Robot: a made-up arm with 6 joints.
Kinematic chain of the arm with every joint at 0, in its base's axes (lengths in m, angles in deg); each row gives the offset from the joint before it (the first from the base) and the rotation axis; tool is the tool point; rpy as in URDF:
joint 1: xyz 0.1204 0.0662 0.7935 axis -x
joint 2: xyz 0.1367 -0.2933 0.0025 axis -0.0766 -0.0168 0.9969
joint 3: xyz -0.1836 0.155 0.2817 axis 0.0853 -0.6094 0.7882
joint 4: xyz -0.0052 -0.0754 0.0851 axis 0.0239 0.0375 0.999
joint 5: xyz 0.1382 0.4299 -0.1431 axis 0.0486 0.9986 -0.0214
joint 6: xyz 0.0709 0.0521 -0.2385 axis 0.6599 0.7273 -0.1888
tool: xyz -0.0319 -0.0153 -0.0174 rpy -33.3 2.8 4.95
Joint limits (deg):
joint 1: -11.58..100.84
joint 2: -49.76..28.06
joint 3: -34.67..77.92
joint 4: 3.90..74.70
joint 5: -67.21..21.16
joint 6: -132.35..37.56
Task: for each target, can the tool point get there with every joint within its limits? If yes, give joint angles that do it. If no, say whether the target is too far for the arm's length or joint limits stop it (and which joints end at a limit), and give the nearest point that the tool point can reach.
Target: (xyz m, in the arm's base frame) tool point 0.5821 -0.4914 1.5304
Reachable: no: joint limits stop it (at a limit: joint 2, joint 3, joint 4, joint 5) | nearest point 0.6772 -0.0931 1.0040 | short by 0.667 m
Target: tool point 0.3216 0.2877 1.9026
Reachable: no: joint limits stop it (at a limit: joint 1, joint 4, joint 5) | nearest point 0.3663 0.3995 1.2463 | short by 0.667 m
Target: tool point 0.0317 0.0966 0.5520
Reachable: yes | joints 72.40 10.31 -7.72 18.56 -2.02 -50.85
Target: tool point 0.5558 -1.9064 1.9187
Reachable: no: too far | nearest point 0.0151 -0.3595 1.0363 | short by 1.861 m
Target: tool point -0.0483 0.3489 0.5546
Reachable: yes | joints 55.71 -6.62 -14.94 61.49 -30.16 -108.17
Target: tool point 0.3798 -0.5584 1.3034
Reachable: no: joint limits stop it (at a limit: joint 2, joint 3, joint 4, joint 5) | nearest point 0.0468 -0.3048 1.0964 | short by 0.467 m
